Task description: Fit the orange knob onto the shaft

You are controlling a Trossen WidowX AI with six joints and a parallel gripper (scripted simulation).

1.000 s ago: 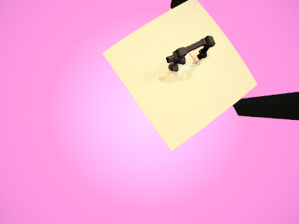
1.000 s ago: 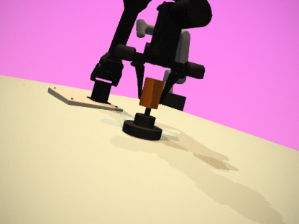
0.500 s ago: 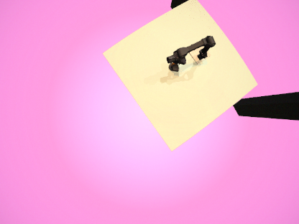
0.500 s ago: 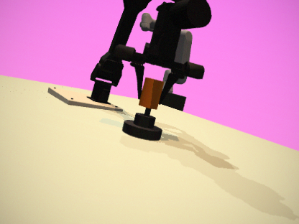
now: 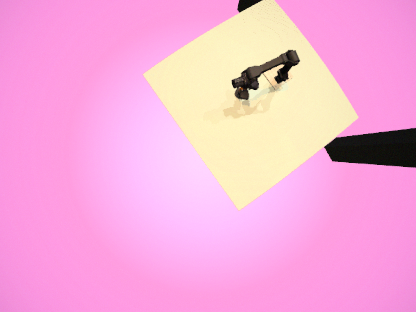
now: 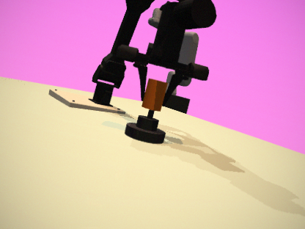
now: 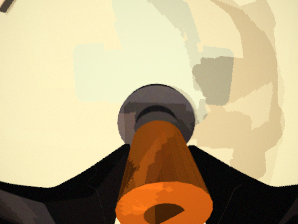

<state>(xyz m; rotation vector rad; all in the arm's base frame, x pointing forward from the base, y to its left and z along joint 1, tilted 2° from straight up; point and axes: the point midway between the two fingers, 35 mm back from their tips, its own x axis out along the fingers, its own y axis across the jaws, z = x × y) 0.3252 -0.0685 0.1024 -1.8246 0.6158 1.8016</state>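
Now: the orange knob 20 mm above my gripper tip. Round my gripper tip: dark pedestal (40 mm below).
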